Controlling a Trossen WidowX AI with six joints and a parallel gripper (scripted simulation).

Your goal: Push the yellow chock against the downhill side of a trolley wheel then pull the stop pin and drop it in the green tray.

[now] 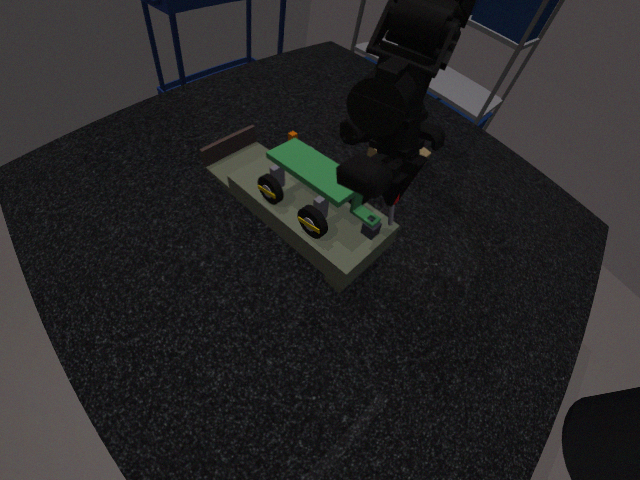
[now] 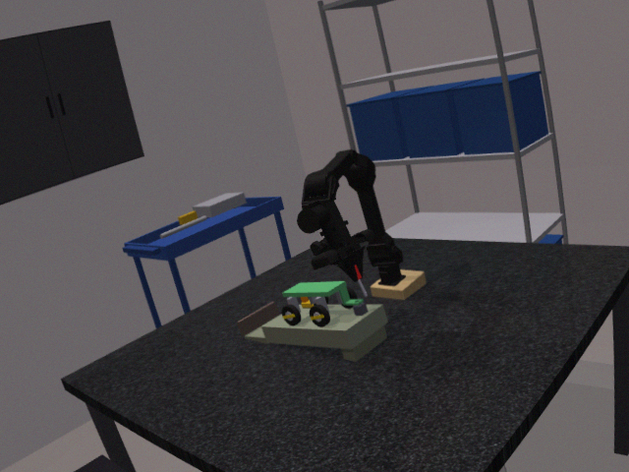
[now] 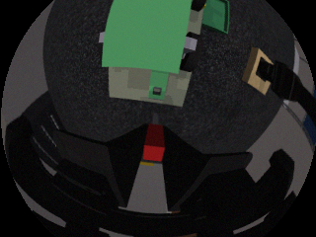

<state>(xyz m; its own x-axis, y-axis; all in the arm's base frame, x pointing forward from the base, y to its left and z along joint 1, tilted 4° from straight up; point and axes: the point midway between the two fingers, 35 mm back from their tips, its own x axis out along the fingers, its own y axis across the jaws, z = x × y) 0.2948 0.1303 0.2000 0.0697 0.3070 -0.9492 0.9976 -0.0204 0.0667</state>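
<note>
Now: gripper tip 11 cm past the green tray, 23 cm to the left of it and 19 cm above it. The rest, counted from my gripper tip: red-headed stop pin: right at my gripper tip; then trolley: 2 cm ahead, 14 cm to the right, 6 cm below; then yellow chock: 4 cm behind, 24 cm to the right, 10 cm below.
</note>
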